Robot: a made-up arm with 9 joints. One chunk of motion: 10 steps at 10 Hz.
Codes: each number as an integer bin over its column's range. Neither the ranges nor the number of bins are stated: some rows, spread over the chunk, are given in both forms.
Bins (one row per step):
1: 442 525 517 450 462 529
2: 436 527 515 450 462 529
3: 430 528 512 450 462 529
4: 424 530 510 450 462 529
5: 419 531 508 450 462 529
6: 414 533 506 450 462 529
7: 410 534 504 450 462 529
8: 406 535 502 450 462 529
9: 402 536 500 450 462 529
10: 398 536 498 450 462 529
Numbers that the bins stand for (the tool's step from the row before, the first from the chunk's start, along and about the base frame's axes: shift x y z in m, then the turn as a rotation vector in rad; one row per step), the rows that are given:
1: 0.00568 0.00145 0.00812 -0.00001 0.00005 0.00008
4: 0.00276 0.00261 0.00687 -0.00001 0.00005 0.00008
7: 0.00049 0.00355 0.00580 -0.00001 0.00005 0.00008
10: -0.00146 0.00401 0.00473 -0.00001 0.00005 0.00008
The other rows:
2: 0.00470 0.00191 0.00776 -0.00001 0.00005 0.00008
3: 0.00373 0.00215 0.00723 -0.00001 0.00005 0.00008
5: 0.00195 0.00285 0.00651 -0.00001 0.00005 0.00008
6: 0.00114 0.00331 0.00616 -0.00001 0.00005 0.00008
8: -0.00016 0.00378 0.00545 -0.00001 0.00005 0.00008
9: -0.00081 0.00401 0.00509 -0.00001 0.00005 0.00008

